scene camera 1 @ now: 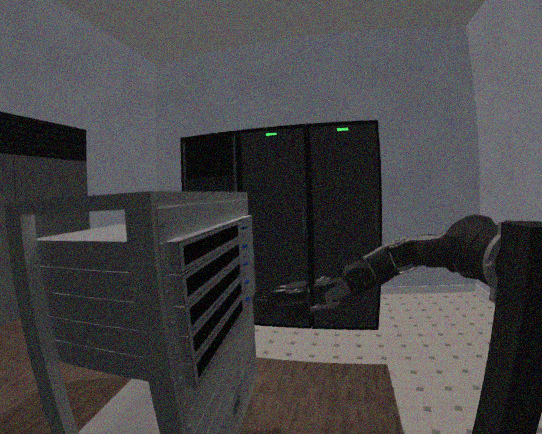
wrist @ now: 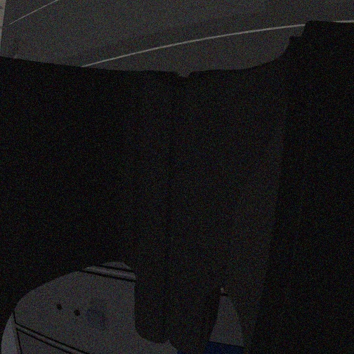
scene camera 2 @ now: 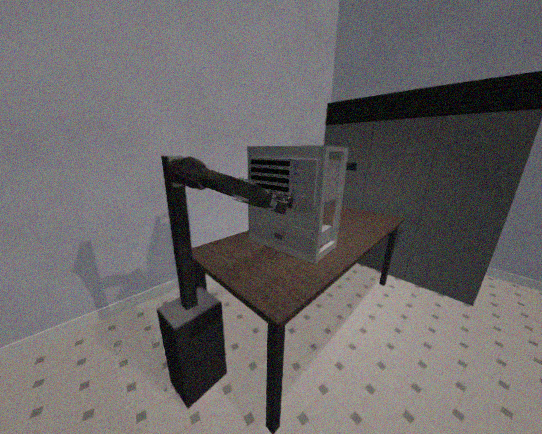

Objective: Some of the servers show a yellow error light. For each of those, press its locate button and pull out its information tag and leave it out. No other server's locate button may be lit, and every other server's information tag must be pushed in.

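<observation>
The grey server rack (scene camera 1: 162, 300) (scene camera 2: 322, 200) stands on the table, with several servers stacked in its front. Small blue information tags (scene camera 1: 245, 263) show down their front edge. My gripper (scene camera 1: 262, 296) (scene camera 2: 290, 201) (wrist: 192, 214) is shut and empty, low at the front of the stack. In the wrist view its dark fingers hide most of the panels. At the lower left there, a server face has two dark, unlit lights (wrist: 68, 309) and a dim bluish locate button (wrist: 96, 317). Part of a blue tag (wrist: 222, 348) shows beside the fingertips. No yellow light can be made out.
The brown table (scene camera 1: 320, 395) (scene camera 2: 270, 280) carries the rack. Dark cabinets (scene camera 1: 345, 200) with green lights stand behind. A grey cabinet (scene camera 2: 425, 200) stands on the right in the second scene view. My arm reaches from a dark post (scene camera 1: 515, 325) (scene camera 2: 180, 240). The room is dim.
</observation>
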